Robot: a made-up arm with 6 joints.
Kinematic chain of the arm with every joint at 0, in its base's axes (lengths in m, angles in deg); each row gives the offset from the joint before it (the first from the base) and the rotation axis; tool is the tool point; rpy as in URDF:
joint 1: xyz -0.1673 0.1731 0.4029 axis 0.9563 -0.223 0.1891
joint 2: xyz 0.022 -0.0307 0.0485 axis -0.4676 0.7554 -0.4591
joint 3: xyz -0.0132 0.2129 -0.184 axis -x
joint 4: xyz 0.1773 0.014 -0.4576 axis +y
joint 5: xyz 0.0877 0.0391 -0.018 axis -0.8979 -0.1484 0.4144
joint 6: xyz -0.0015 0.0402 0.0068 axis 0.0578 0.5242 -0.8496
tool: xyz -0.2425 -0.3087 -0.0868 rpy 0 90 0
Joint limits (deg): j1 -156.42..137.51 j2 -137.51..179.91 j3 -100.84..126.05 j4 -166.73..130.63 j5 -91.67..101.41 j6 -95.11..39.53
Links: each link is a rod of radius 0.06 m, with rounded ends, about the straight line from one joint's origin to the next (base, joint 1, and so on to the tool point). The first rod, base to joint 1, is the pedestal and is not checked.
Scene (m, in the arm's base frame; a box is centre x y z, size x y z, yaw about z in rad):
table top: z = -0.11
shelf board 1: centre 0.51 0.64 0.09 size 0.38 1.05 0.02 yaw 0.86
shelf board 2: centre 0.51 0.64 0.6 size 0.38 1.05 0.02 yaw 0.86
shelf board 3: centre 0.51 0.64 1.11 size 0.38 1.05 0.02 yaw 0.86
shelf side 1: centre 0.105 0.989 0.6 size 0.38 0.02 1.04 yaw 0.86
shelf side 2: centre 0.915 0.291 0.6 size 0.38 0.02 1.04 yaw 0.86
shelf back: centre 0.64 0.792 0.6 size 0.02 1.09 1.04 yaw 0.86
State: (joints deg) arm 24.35 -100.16 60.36 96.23 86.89 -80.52
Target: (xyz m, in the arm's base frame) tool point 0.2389 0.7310 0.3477
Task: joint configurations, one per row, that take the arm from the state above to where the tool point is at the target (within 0.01 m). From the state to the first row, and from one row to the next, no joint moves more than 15 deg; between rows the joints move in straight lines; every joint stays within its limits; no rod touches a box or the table.
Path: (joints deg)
1: 36.25 -97.84 73.31 103.11 89.79 -82.84
2: 48.15 -95.52 86.26 109.99 92.70 -85.15
3: 60.05 -93.20 99.21 116.87 95.60 -87.47
4: 71.95 -90.88 112.15 123.75 98.51 -89.79
5: 83.86 -88.56 125.10 130.63 101.41 -92.11
6: 94.15 -75.16 120.47 130.63 101.41 -92.71
7: 104.45 -61.76 115.85 130.63 101.41 -93.31
8: 114.75 -48.37 111.22 130.63 101.41 -93.91
9: 125.04 -34.97 106.59 130.63 101.41 -94.51
10: 135.34 -21.57 101.96 130.63 101.41 -95.11

